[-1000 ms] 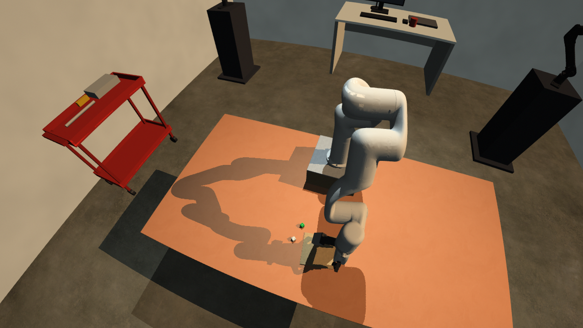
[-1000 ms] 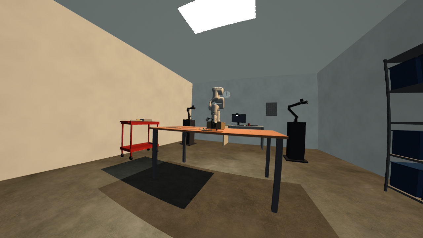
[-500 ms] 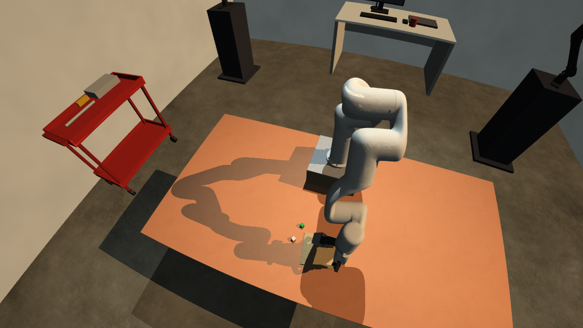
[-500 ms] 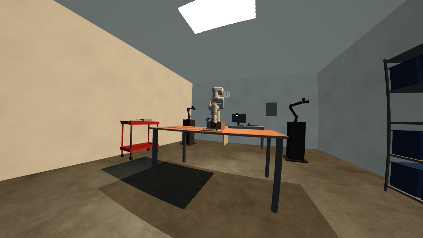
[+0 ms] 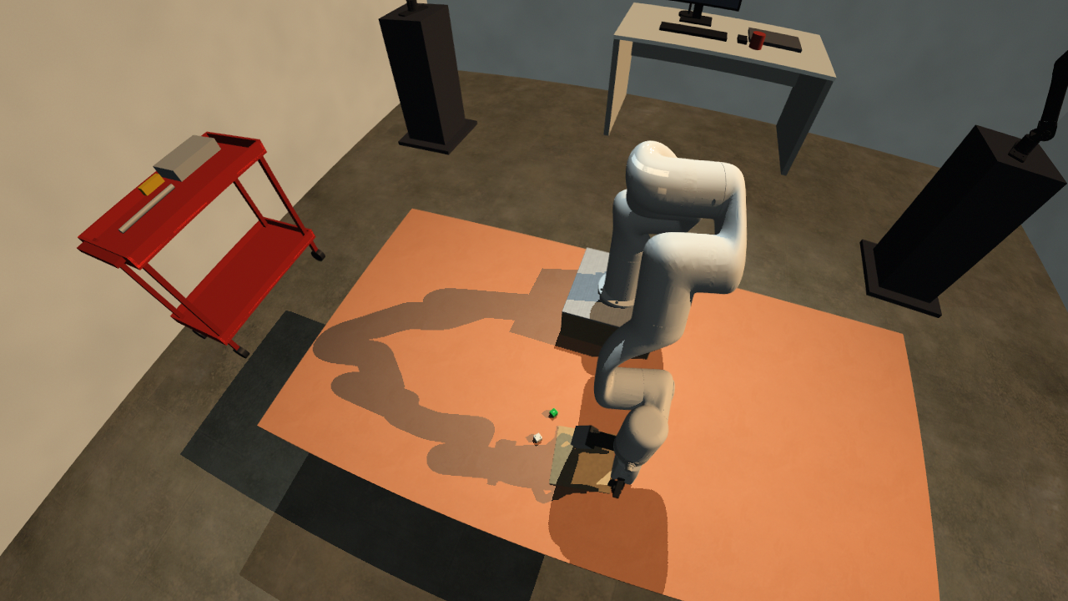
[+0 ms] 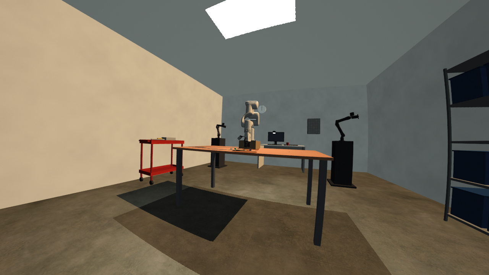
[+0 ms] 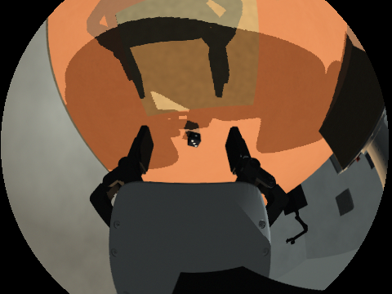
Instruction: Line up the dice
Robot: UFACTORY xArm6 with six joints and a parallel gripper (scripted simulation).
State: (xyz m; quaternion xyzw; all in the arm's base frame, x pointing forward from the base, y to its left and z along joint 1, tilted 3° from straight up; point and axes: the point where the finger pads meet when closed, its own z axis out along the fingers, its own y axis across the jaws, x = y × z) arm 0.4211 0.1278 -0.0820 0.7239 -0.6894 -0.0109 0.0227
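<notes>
The black die lies 4 cm to the left of my hand, 4 cm below it and 1 cm behind it. The rest, counted from my hand: green die (19 cm to the right, 8 cm behind, 4 cm below); white die (20 cm to the right, 4 cm below); tan mat (8 cm to the right, 5 cm below).
</notes>
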